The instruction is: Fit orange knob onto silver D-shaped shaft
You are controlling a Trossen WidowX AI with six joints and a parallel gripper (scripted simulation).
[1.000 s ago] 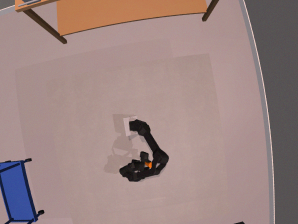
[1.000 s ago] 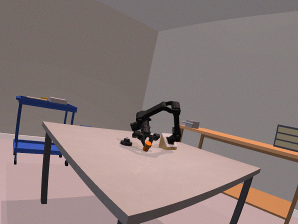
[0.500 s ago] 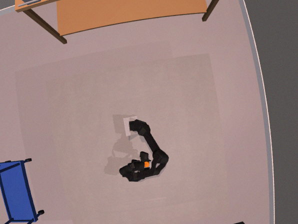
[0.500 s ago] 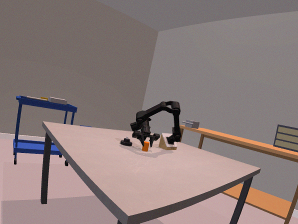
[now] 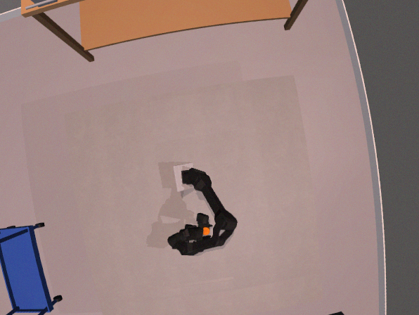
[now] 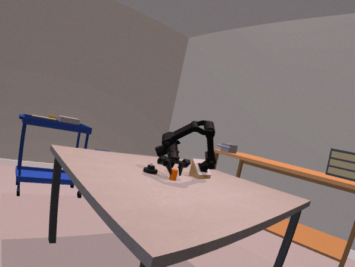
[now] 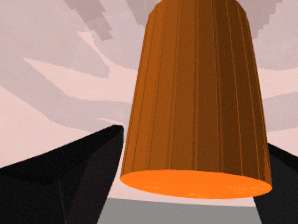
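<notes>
My gripper tip is now 10 mm past the orange knob, 30 mm to the left of it and 10 mm below it. Round my gripper tip: round dark pedestal 60 mm ahead, 170 mm to the right.
</notes>
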